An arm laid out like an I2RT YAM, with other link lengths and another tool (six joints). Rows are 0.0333 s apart.
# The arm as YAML. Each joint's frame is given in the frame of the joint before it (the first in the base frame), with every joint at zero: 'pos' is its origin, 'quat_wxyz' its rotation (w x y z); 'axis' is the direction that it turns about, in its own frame. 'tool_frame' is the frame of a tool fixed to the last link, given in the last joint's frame.
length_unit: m
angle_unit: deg
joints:
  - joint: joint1
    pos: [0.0, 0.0, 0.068]
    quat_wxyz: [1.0, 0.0, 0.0, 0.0]
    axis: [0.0, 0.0, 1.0]
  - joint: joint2
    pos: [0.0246, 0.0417, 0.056]
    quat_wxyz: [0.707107, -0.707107, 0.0, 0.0]
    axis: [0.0, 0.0, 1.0]
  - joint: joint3
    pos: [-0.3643, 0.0, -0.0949]
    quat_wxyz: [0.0, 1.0, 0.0, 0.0]
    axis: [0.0, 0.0, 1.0]
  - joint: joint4
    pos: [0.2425, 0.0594, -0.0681]
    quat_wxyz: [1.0, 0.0, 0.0, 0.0]
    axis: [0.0, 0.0, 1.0]
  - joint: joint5
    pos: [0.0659, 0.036, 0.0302]
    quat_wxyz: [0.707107, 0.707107, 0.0, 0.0]
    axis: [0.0, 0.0, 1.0]
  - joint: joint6
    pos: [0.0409, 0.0, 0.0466]
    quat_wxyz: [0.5, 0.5, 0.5, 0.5]
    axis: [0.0, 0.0, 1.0]
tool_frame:
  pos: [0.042, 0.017, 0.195]
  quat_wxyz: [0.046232, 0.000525, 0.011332, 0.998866]
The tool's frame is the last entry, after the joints.
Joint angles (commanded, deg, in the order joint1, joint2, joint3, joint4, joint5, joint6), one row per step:
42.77, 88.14, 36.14, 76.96, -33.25, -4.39
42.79, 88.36, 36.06, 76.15, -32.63, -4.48
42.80, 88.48, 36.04, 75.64, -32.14, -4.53
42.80, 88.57, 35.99, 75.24, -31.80, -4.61
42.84, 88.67, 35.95, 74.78, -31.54, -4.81
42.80, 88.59, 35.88, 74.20, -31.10, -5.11
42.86, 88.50, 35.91, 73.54, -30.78, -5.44
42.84, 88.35, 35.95, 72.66, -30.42, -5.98
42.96, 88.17, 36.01, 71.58, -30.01, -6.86
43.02, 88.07, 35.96, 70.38, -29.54, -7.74
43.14, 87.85, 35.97, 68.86, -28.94, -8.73
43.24, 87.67, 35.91, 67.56, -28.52, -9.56
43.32, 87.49, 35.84, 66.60, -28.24, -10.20
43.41, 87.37, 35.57, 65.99, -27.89, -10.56
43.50, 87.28, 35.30, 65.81, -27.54, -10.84
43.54, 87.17, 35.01, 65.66, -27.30, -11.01
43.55, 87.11, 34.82, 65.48, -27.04, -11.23
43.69, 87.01, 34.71, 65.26, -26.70, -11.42
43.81, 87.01, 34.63, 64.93, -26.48, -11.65
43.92, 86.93, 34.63, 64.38, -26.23, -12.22
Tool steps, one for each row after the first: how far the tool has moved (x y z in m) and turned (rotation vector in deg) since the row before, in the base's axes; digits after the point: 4 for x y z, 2 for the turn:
0.0040, 0.0006, -0.0058, -0.58, 0.91, -0.58
0.0028, 0.0001, -0.0032, -0.31, 0.56, -0.46
0.0020, 0.0000, -0.0028, -0.29, 0.41, -0.34
0.0016, 0.0005, -0.0031, -0.38, 0.32, -0.27
0.0022, -0.0009, -0.0023, -0.34, 0.25, -0.54
0.0012, 0.0000, -0.0018, -0.36, 0.17, -0.34
0.0019, -0.0006, -0.0022, -0.51, 0.09, -0.52
0.0012, 0.0001, -0.0025, -0.69, -0.10, -0.52
0.0020, -0.0001, -0.0047, -0.90, 0.13, -0.63
0.0019, -0.0002, -0.0047, -1.02, 0.15, -0.71
0.0012, -0.0001, -0.0048, -0.96, 0.17, -0.51
0.0005, -0.0002, -0.0034, -0.72, 0.08, -0.34
0.0004, -0.0006, -0.0040, -0.57, 0.28, -0.33
0.0001, -0.0008, -0.0022, -0.27, 0.06, -0.31
0.0000, -0.0009, -0.0021, -0.24, 0.12, -0.23
0.0005, -0.0009, -0.0018, -0.24, 0.06, -0.29
0.0000, -0.0003, -0.0010, -0.16, 0.04, -0.23
0.0001, 0.0002, -0.0021, -0.32, 0.12, -0.14
0.0002, 0.0000, -0.0017, -0.47, -0.15, -0.24

